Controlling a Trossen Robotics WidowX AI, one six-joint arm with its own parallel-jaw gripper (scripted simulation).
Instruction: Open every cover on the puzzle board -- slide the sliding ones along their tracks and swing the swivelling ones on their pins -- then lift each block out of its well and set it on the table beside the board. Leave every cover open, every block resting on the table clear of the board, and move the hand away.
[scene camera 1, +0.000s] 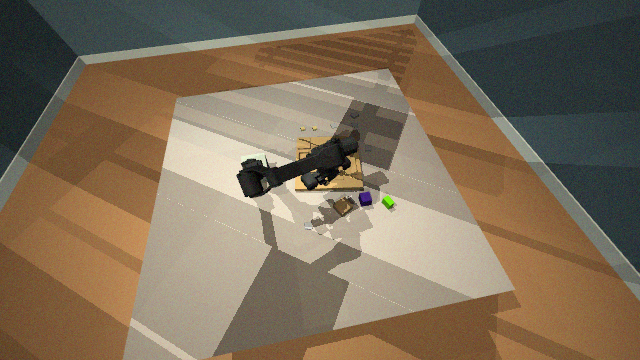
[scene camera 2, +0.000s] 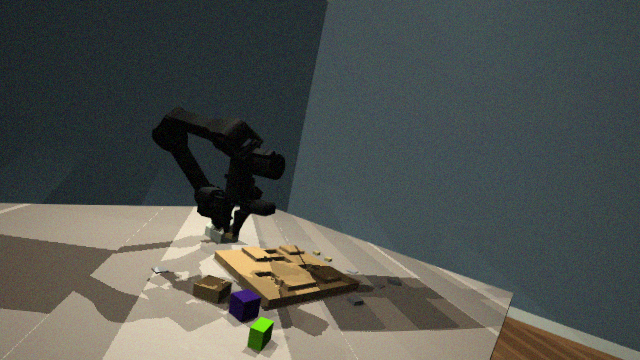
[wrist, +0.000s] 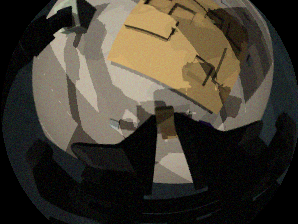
Labels:
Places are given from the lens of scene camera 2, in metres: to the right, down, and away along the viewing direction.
gripper (scene camera 2: 230, 235): -0.21, 0.13, 0.71
brown block (scene camera 2: 213, 289): -0.22, 0.23, 0.60

